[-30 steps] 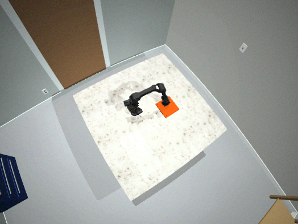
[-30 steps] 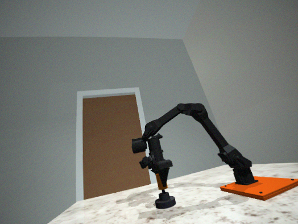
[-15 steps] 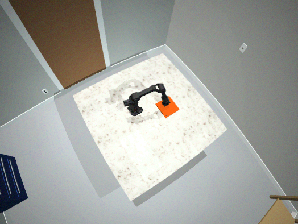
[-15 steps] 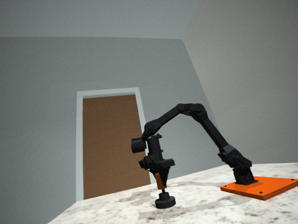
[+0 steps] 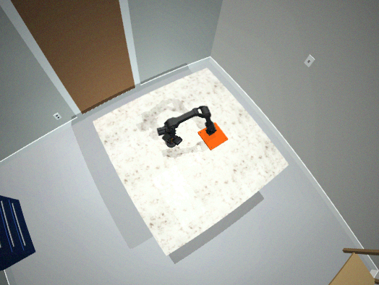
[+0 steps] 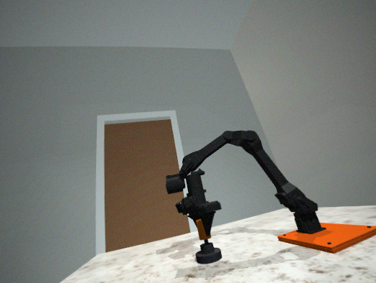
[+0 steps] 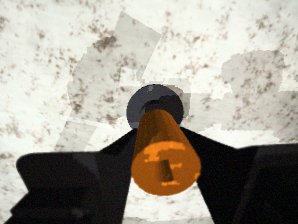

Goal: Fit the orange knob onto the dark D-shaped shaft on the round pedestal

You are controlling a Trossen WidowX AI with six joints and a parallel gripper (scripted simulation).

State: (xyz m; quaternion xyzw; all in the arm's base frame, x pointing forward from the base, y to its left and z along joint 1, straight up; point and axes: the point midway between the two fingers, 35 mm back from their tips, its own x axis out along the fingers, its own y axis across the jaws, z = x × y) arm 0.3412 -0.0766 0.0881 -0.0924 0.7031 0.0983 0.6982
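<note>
The orange knob lies 2 cm above my gripper tip. From my gripper tip the other things lie so: round pedestal (4 cm below).
</note>
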